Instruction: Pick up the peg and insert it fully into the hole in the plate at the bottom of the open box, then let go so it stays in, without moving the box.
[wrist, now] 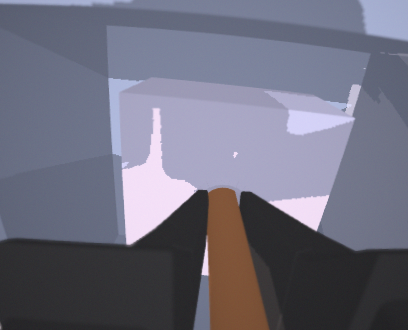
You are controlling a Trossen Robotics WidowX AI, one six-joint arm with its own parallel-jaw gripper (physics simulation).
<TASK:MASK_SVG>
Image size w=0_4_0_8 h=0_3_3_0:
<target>my gripper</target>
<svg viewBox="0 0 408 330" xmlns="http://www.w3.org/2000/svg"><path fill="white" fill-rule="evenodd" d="M241 192L239 209L269 330L408 330L408 249L366 249L354 251L301 223L250 191ZM208 191L197 190L158 226L130 245L25 238L0 241L0 330L193 330L207 241Z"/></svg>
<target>pale plate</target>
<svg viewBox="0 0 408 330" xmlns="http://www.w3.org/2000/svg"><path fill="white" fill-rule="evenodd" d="M206 241L202 275L208 276L208 249ZM119 92L126 242L128 245L153 230L197 190L207 190L209 193L216 188L234 190L238 205L241 192L250 191L317 231L355 120L354 117L312 94L151 77Z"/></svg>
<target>blue-grey box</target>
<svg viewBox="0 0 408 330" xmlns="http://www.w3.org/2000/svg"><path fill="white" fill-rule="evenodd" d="M207 275L201 276L193 330L210 330L209 281ZM0 0L0 241L25 238L127 244L119 92L154 77L312 94L354 117L355 120L317 232L354 251L366 249L408 249L408 0Z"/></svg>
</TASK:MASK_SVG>
